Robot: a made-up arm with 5 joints. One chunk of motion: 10 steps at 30 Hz.
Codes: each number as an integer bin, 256 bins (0 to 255) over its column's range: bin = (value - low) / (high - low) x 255, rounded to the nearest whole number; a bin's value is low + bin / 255 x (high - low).
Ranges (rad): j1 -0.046..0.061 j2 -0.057..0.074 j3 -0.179..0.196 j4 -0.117..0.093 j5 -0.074..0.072
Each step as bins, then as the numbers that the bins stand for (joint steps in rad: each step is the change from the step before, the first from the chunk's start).
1 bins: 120 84 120 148 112
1 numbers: 0.00435 -0.01385 -0.00253 0.00488 -0.00987
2 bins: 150 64 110 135 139
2 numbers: 0.01694 -0.02412 -0.01724 -0.00582 0.00558
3 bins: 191 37 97 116 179
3 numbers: 0.03415 -0.03799 -0.03635 -0.02147 0.02849
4 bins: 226 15 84 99 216
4 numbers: 0.04883 -0.04929 -0.05547 -0.03547 0.04967
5 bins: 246 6 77 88 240
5 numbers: 0.05722 -0.05392 -0.06576 -0.04453 0.06341
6 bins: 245 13 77 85 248
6 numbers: 0.05680 -0.05032 -0.06576 -0.04700 0.06799
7 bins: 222 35 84 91 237
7 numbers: 0.04715 -0.03902 -0.05547 -0.04206 0.06169
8 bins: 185 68 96 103 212
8 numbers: 0.03163 -0.02207 -0.03782 -0.03218 0.04738
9 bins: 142 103 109 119 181
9 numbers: 0.01358 -0.00409 -0.01871 -0.01900 0.02963
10 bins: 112 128 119 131 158
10 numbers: 0.00100 0.00876 -0.00400 -0.00912 0.01646
